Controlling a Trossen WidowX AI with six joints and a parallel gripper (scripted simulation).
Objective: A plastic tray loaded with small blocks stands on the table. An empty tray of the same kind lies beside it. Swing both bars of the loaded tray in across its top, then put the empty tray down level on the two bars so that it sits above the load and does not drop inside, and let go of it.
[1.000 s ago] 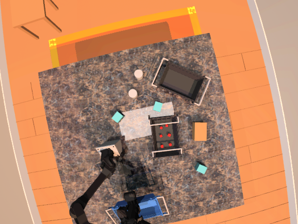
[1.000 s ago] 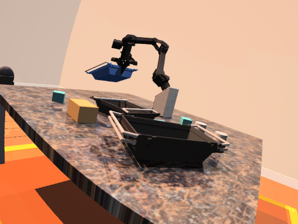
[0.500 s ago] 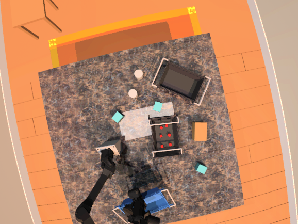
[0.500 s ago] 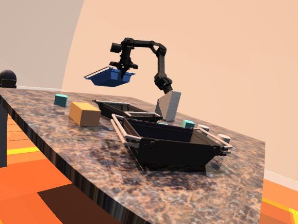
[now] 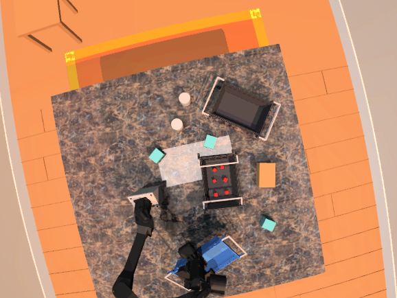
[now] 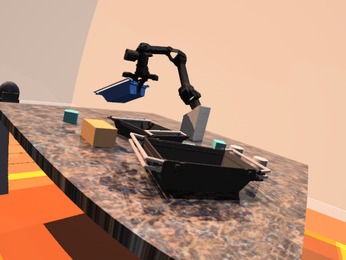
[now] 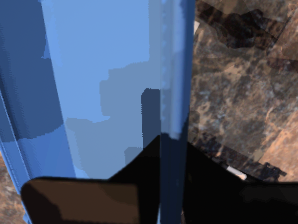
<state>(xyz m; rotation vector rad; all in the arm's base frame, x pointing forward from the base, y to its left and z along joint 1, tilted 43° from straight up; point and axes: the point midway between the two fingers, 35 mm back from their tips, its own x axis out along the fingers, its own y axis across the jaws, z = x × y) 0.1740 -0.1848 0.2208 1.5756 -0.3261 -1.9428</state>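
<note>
My gripper tip is now 3 cm short of the blue tray and 8 cm to the left of it. The rest, counted from my gripper tip: orange block: 43 cm ahead, 21 cm to the left, 14 cm below.
</note>
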